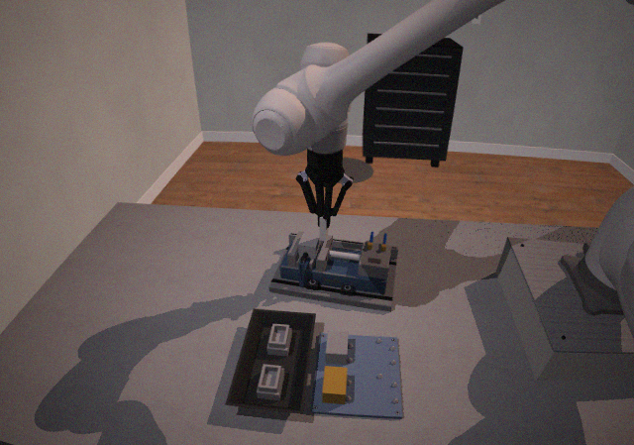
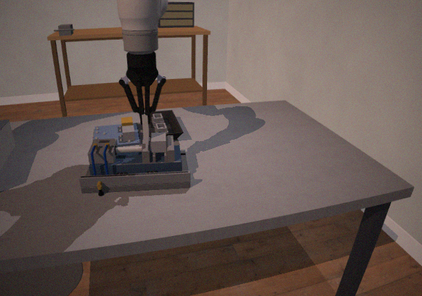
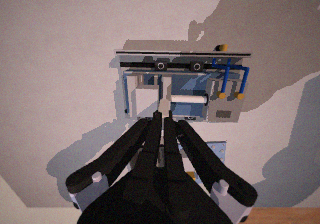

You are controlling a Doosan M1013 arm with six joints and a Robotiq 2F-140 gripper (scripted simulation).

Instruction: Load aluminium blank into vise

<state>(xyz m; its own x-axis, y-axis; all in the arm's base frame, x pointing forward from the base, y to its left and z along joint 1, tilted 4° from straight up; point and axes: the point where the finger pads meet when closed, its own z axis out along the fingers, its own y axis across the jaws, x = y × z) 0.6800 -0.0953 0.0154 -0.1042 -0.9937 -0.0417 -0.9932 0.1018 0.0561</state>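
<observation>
Now: the blue vise 12 cm below my hand and 3 cm behind it. The rest, counted from my hand: brass blank (33 cm to the left, 13 cm below, 6 cm behind); then aluminium blank (24 cm to the left, 13 cm below, 6 cm behind); then infeed plate (29 cm to the left, 15 cm below, 10 cm behind).
</observation>
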